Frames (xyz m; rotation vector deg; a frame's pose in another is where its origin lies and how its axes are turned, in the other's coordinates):
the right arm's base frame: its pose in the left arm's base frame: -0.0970 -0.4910 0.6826 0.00 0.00 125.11
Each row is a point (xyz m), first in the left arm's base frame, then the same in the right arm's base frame.
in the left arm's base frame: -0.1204 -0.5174 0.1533
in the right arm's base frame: -0.0081 0.0343 -0.5293
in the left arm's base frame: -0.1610 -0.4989 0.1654
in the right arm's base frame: 0.0303 0.0569 -0.5172
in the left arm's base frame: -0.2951 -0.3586 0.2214
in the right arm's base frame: 0.2222 0.0859 -0.4612
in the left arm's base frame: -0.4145 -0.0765 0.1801
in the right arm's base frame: 0.5217 0.0213 -0.5025
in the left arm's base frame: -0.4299 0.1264 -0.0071
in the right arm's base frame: 0.6965 -0.0828 -0.6897
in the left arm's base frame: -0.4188 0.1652 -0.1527
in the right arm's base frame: 0.7219 -0.1142 -0.8353
